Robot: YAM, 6 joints.
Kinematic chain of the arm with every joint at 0, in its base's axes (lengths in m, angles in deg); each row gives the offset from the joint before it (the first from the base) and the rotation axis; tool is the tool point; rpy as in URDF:
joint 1: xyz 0 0 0.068 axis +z
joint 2: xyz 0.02 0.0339 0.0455 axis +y
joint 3: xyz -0.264 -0.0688 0 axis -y
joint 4: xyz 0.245 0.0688 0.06 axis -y
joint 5: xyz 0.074 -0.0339 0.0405 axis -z
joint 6: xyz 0.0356 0 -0.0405 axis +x
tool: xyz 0 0 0 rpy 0 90 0
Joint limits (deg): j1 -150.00..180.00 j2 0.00..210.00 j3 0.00..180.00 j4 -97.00..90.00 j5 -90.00..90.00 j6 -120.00..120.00
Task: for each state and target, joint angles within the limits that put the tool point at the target. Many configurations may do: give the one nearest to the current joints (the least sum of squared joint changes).
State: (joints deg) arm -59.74 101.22 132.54 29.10 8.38 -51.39
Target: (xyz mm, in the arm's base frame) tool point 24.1 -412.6 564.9
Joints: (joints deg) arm -85.77 112.22 129.54 27.42 10.34 -51.39
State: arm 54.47 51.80 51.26 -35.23 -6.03 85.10
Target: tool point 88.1 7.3 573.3
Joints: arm 9.22 50.01 92.59 -16.68 11.20 85.10
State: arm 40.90 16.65 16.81 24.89 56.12 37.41
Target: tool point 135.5 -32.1 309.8
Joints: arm -0.69 32.38 24.69 25.49 58.81 37.41
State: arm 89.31 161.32 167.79 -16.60 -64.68 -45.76
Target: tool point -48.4 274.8 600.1
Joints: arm 92.79 116.84 180.00 -59.35 -79.17 -45.76
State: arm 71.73 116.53 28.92 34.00 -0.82 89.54
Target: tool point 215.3 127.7 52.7
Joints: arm 31.40 104.38 21.94 34.28 5.15 89.54
